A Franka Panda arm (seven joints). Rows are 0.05 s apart.
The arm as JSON. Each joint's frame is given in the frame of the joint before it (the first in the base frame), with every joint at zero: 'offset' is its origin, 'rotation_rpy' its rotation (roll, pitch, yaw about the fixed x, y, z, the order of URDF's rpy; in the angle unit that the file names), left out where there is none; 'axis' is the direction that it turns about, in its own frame. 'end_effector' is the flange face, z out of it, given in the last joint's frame.
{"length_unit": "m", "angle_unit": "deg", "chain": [
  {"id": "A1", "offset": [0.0, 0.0, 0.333], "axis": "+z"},
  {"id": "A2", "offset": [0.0, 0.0, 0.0], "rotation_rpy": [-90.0, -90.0, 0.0], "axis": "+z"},
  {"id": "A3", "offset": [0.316, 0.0, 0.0], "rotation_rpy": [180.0, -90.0, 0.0], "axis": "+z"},
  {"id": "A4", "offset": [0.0, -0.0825, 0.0], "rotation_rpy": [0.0, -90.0, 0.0], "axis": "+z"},
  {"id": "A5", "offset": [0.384, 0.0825, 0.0], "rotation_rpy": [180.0, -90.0, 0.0], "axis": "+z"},
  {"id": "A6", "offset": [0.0, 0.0, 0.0], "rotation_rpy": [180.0, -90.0, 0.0], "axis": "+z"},
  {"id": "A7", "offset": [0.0, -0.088, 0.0], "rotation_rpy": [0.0, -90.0, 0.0], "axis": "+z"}
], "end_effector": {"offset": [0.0, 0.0, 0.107], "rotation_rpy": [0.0, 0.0, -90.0]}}
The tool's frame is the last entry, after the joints.
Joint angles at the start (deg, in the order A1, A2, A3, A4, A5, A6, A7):
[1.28 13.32 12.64 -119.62 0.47 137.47 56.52]
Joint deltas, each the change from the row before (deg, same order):
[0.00 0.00 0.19 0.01 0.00 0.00 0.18]
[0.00 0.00 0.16 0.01 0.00 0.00 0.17]
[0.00 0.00 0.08 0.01 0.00 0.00 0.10]
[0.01 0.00 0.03 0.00 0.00 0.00 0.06]
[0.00 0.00 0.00 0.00 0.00 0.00 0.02]
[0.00 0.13 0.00 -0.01 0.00 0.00 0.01]
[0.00 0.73 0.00 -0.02 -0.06 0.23 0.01]
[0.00 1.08 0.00 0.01 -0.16 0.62 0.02]
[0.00 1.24 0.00 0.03 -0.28 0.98 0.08]
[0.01 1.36 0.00 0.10 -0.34 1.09 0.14]
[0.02 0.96 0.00 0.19 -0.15 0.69 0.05]
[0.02 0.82 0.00 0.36 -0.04 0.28 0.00]
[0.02 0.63 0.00 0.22 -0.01 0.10 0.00]
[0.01 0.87 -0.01 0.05 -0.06 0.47 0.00]
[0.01 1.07 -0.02 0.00 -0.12 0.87 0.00]
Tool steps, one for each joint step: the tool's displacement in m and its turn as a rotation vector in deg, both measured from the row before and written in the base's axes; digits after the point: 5 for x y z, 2 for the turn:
[-0.00040 0.00185 0.00017 0.06 0.00 0.01]
[-0.00033 0.00156 0.00016 0.05 0.00 -0.01]
[-0.00014 0.00079 0.00012 0.03 0.00 -0.02]
[-0.00010 0.00039 0.00002 0.01 0.00 -0.02]
[0.00000 0.00000 0.00000 0.00 0.00 -0.02]
[-0.00007 -0.00001 -0.00137 0.00 0.14 -0.01]
[0.00012 0.00004 -0.00706 -0.01 0.51 0.02]
[0.00071 0.00018 -0.00969 0.02 0.44 0.05]
[0.00118 0.00030 -0.01058 0.03 0.21 0.05]
[0.00141 0.00051 -0.01112 0.04 0.15 0.04]
[0.00136 0.00057 -0.00715 0.10 0.08 0.02]
[0.00167 0.00058 -0.00522 0.11 0.19 0.00]
[0.00070 0.00040 -0.00463 0.06 0.32 0.00]
[0.00007 0.00017 -0.00769 0.06 0.35 0.01]
[0.00011 0.00015 -0.00944 0.10 0.20 0.02]

